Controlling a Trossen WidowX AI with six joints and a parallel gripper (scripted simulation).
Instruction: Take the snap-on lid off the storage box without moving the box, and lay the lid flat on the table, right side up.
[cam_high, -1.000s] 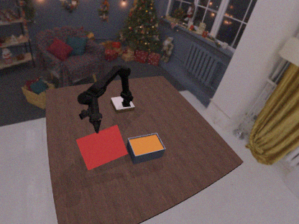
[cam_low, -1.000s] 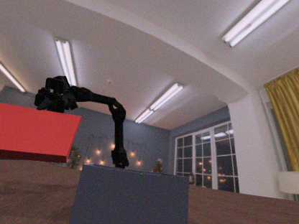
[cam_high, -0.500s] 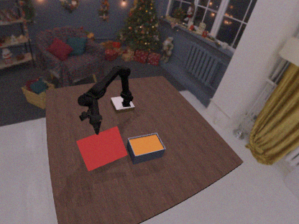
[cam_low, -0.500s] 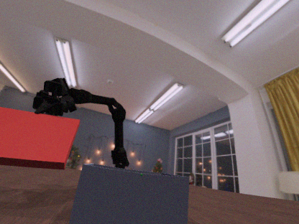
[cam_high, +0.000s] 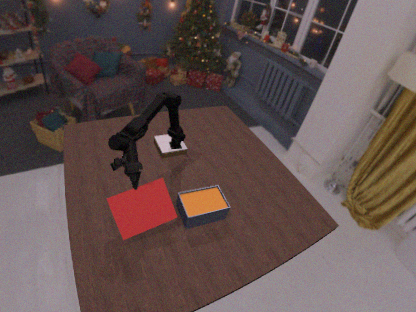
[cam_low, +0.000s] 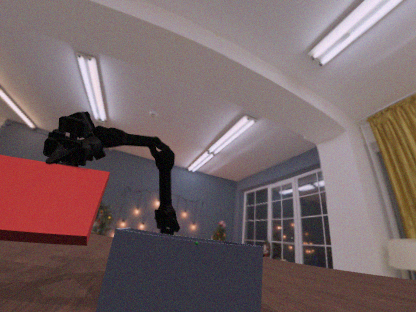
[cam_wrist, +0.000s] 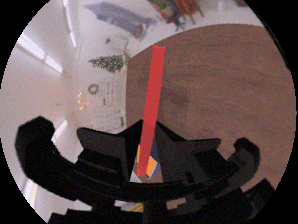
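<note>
Now: the red lid 60 mm ahead of my gripper tip, 20 mm to the left of it and 50 mm below it. The rest, counted from my gripper tip: blue storage box 50 mm ahead, 290 mm to the left, 130 mm below.
</note>
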